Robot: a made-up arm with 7 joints.
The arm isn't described. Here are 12 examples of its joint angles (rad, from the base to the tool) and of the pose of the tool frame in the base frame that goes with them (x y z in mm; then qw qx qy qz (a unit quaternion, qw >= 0)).
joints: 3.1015 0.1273 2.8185 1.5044 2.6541 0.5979 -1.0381
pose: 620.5 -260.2 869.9 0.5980 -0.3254 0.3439 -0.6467
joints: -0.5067 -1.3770 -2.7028 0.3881 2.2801 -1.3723 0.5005
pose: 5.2 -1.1 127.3 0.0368 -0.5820 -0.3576 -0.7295
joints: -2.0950 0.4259 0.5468 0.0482 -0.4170 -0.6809 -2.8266
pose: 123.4 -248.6 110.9 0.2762 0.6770 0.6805 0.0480
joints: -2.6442 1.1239 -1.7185 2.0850 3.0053 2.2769 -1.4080
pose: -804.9 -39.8 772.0 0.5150 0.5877 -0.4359 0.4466
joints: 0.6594 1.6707 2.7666 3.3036 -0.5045 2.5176 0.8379
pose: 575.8 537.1 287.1 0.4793 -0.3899 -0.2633 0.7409
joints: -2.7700 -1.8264 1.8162 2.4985 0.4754 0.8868 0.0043
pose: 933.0 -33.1 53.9 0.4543 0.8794 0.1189 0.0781
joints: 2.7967 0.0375 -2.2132 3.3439 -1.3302 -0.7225 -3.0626
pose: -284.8 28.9 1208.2 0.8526 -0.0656 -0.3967 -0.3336
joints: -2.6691 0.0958 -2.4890 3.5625 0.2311 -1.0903 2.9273
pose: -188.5 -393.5 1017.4 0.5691 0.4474 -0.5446 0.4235
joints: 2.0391 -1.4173 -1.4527 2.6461 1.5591 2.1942 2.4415
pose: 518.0 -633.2 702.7 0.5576 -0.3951 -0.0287 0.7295
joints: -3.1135 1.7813 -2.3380 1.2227 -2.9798 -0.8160 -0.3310
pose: -194.6 390.1 704.6 0.7750 -0.4016 0.3868 -0.2975
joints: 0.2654 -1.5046 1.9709 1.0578 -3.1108 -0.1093 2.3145
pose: -186.9 514.1 159.3 0.3566 -0.2452 0.7865 0.4406
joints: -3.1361 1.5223 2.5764 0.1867 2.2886 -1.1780 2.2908
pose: 118.4 -179.1 447.1 0.2370 0.8838 0.3726 0.1549
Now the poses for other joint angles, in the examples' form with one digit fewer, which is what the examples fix.
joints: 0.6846 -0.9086 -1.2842 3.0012 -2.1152 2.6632 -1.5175
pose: -576 -423 766 0.221 -0.841 0.492 0.046
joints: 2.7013 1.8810 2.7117 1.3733 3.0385 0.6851 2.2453
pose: -588 -59 926 0.614 -0.316 -0.276 0.669
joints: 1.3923 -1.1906 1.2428 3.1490 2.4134 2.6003 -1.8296
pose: -5 -792 537 0.261 -0.908 -0.204 -0.255
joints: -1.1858 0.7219 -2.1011 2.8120 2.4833 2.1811 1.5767
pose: 211 -630 1005 0.261 -0.211 0.925 -0.176
